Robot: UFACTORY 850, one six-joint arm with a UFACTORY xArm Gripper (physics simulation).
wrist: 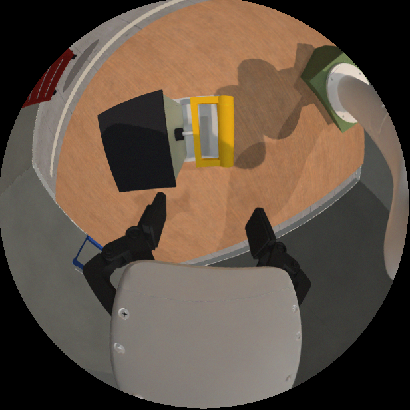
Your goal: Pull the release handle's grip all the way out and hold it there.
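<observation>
The release handle's yellow grip [226, 131] is a rectangular frame with a thick outer bar, above the centre of the wrist view. It stands at the right side of a box with a black top [137, 142] and pale green sides. A short rod with a black collar [179, 134] shows between the box and the grip. A light grey base plate shows through the frame. My gripper [209, 211] is open and empty, its fingers wide apart. In the view it is below the grip, not touching it.
The wooden table top [200, 210] has a grey border. The arm's green base block [320, 75] stands at the upper right, with the arm rising from it. A red slatted object [50, 82] is at the upper left, and a blue frame [81, 250] is at the lower left.
</observation>
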